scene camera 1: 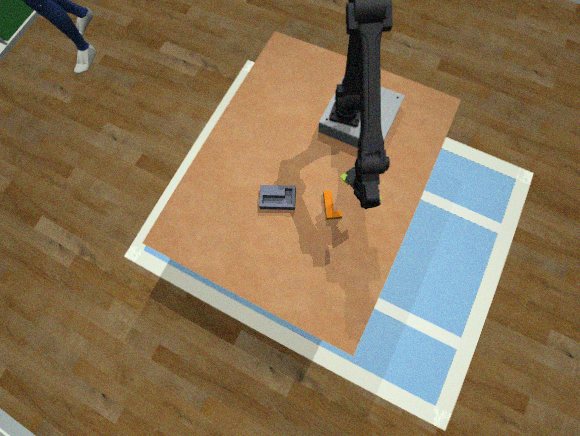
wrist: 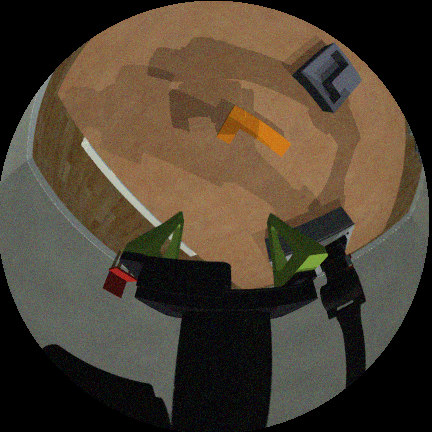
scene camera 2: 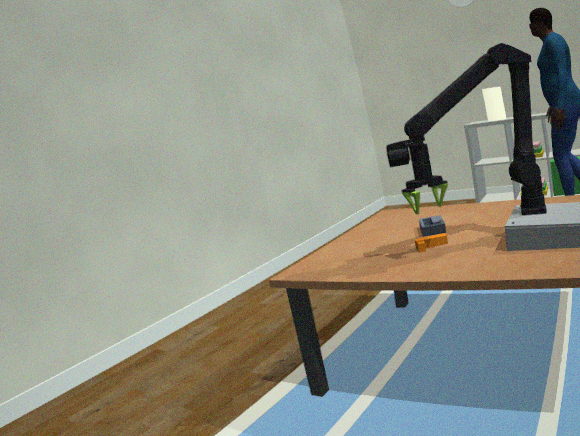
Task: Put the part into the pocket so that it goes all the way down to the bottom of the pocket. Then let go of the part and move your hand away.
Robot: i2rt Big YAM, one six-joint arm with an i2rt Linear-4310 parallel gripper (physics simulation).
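Frame: origin at the arm's base, x ahead, y left, z up, level; metres.
Seen in the pictures: gripper, between the fingertips: (scene camera 1: pixel 358 194) (wrist: pixel 225 216) (scene camera 2: pixel 428 210); arm's base, origin of its link: (scene camera 1: pixel 345 115) (wrist: pixel 328 250) (scene camera 2: pixel 533 210).
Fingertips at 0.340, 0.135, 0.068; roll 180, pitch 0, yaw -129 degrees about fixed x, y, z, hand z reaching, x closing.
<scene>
Offsets run from my fingertips to a thing's middle, as dx, dy, dz. Level surfaces: height alone.
The orange L-shaped part @(+0.020, -0.077, -0.128) (scene camera 1: pixel 328 205) (scene camera 2: pixel 434 241) (wrist: pixel 260 131) lies flat on the table, apart from the grey block. The grey block @(+0.059, -0.292, -0.125) (scene camera 1: pixel 277 205) (scene camera 2: pixel 432 228) (wrist: pixel 315 80) has an L-shaped pocket in its top. In the scene camera 1 view it stands to the left of the part, and in the wrist view to the upper right of it. The pocket is empty. My gripper (scene camera 2: pixel 428 209) (wrist: pixel 225 216) is open and empty, with green fingers wide apart, high above the table. In the scene camera 1 view the arm hides much of it, to the right of the part.
The arm's grey base (scene camera 1: pixel 392 112) (scene camera 2: pixel 540 236) (wrist: pixel 310 232) stands on the brown table @(dz -0.143) (scene camera 1: pixel 225 125) (scene camera 2: pixel 480 267) (wrist: pixel 190 200). The table edges show in both scene views. A shelf unit (scene camera 2: pixel 473 162) and a person (scene camera 2: pixel 556 70) are in the background behind the table.
</scene>
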